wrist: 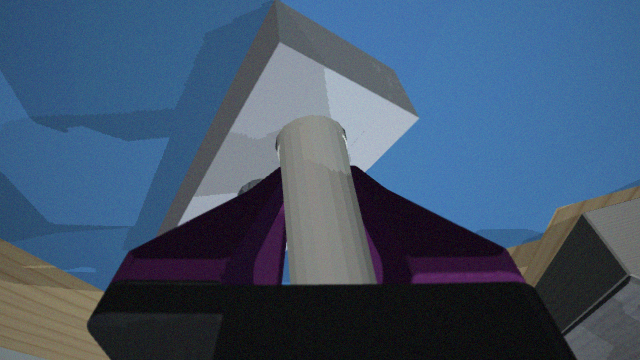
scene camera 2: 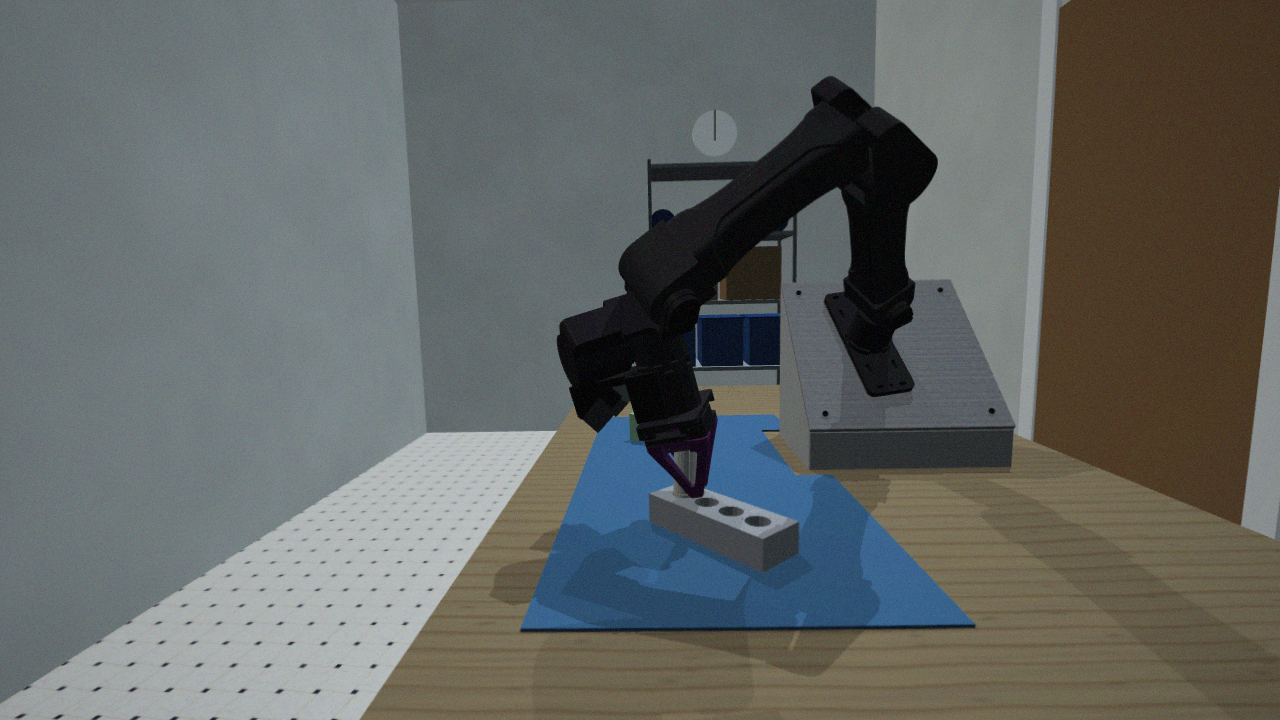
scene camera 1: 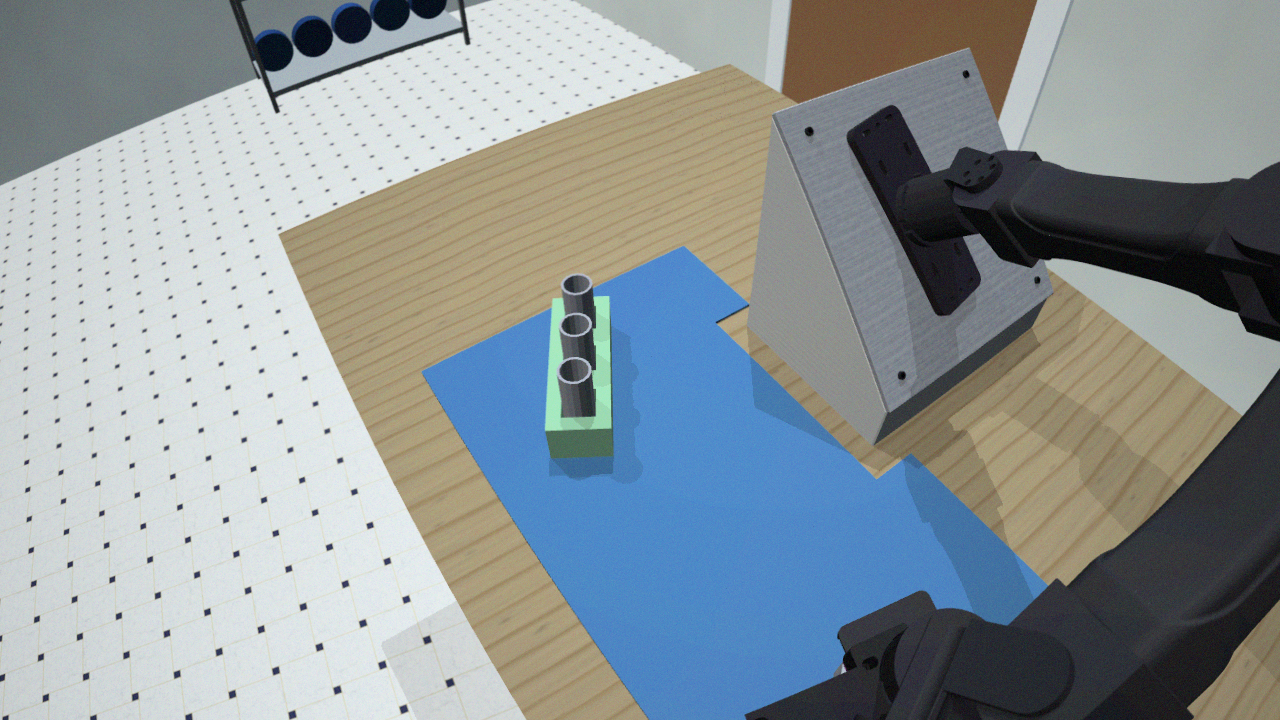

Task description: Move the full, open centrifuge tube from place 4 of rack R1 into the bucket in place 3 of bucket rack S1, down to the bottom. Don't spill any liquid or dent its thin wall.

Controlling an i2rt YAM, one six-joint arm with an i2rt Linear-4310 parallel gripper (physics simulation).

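Places are measured from the arm's base along level axes (x back, y up, z left), in millimetres.
Where they show: gripper, fingertip midpoint: (wrist: pixel 318 179) (scene camera 2: pixel 699 491); arm's base, link origin: (scene camera 2: pixel 865 341) (scene camera 1: pixel 914 212).
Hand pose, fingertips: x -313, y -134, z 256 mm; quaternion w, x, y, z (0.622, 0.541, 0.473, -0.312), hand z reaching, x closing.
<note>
Each offset is from my fingertips to the top centre of the thing. "pt": to the spot under its first point. Level surfaces: height alone.
A pale grey rack @(dx +14, dy -3, dz +37 mm) (scene camera 2: pixel 716 539) (wrist: pixel 365 95), apparently R1, lies on the mat with three open holes showing. The pale centrifuge tube @(dx -15, dy +60, dz -4 mm) (scene camera 2: pixel 684 463) (wrist: pixel 327 215) stands in its far end hole. My gripper (scene camera 2: pixel 694 491) (wrist: pixel 318 179) is shut on the tube, with a purple fingertip against each side of the wall, low down near the rack top. The tube's mouth and liquid are hidden. In scene camera 1, a green rack @(pt dx -32, dy -10, dz -342 mm) (scene camera 1: pixel 580 442), apparently S1, holds three dark open buckets @(dx -14, dy +57, dz -366 mm) (scene camera 1: pixel 577 394) @(dx +20, dy +57, dz -409 mm) (scene camera 1: pixel 577 338) @(dx +54, dy +57, dz -453 mm) (scene camera 1: pixel 577 300) in a row. I cannot tell which is place 3.
Both racks stand on a blue mat @(dy -36 mm) (scene camera 1: pixel 680 537) (scene camera 2: pixel 608 617) on the wooden table @(dy -39 mm) (scene camera 1: pixel 501 170). The arm's sloped metal base block (scene camera 1: pixel 805 295) (scene camera 2: pixel 904 447) stands beside the mat's right edge. The green rack is at the mat's far end, near the table's left edge.
</note>
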